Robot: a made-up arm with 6 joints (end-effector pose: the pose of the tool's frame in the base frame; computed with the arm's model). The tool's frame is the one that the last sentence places. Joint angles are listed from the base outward.
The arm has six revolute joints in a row. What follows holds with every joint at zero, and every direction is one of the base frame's. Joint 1 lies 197 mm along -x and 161 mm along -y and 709 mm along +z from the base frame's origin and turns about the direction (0.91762, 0.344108, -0.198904). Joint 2 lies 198 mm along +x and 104 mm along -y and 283 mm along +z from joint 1 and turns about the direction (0.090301, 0.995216, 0.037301). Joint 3 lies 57 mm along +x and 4 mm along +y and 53 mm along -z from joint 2 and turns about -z. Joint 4 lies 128 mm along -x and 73 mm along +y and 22 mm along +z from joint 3 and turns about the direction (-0.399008, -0.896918, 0.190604). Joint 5 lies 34 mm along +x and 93 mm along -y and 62 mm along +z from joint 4 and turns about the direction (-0.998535, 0.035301, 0.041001). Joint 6 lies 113 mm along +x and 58 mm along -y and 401 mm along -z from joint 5 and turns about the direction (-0.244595, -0.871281, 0.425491). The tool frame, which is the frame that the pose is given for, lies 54 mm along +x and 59 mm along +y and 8 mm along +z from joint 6; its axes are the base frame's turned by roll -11.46, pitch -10.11 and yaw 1.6 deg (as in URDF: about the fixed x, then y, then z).
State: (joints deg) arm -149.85 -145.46 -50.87 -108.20 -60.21 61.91
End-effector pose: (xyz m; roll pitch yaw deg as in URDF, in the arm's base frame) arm 0.0620 0.2657 0.4235 -55.17 33.85 166.47
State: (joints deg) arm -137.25 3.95 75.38 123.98 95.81 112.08
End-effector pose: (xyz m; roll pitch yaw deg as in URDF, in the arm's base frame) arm -0.4270 -0.0089 0.1063 -31.30 -63.00 97.99
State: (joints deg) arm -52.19 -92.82 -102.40 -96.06 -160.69 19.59
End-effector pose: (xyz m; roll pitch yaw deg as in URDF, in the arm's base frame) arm 0.1264 0.3376 0.9729 36.14 -42.44 -10.91
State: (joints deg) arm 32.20 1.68 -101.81 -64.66 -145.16 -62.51
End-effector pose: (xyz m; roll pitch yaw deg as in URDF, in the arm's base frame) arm 0.0170 -0.0819 1.0242 -173.49 -16.16 119.46
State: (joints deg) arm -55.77 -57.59 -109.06 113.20 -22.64 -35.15
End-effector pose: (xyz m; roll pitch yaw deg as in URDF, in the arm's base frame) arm -0.3501 -0.0255 0.8278 -17.46 16.38 -164.85
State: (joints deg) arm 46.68 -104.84 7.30 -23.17 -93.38 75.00
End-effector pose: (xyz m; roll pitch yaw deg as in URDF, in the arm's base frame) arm 0.0919 -0.3117 1.1205 132.67 25.39 -137.76
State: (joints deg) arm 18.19 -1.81 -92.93 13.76 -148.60 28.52
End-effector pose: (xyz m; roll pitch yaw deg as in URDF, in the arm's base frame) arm -0.0983 -0.4612 1.2991 138.91 -2.34 54.53
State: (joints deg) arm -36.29 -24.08 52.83 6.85 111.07 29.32
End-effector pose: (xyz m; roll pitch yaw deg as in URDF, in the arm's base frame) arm -0.3364 -0.2672 1.1982 -144.78 -18.21 -12.95
